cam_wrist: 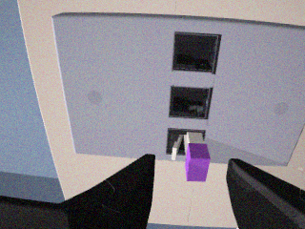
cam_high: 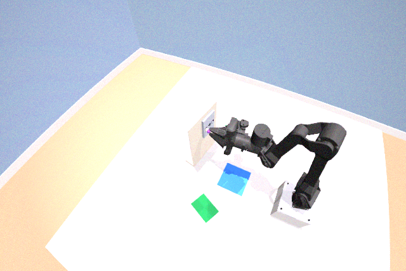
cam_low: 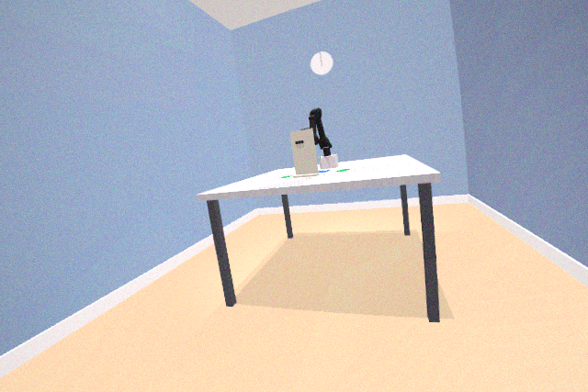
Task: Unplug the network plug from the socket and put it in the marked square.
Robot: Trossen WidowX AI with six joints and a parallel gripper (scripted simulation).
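The blue marked square lies 140 mm behind my gripper tip, 80 mm to the left of it and 230 mm below it. From my gripper tip the other things lie so: upright panel: 30 mm ahead, 20 mm to the right, 90 mm below; then network plug: 10 mm ahead, 10 mm to the right.
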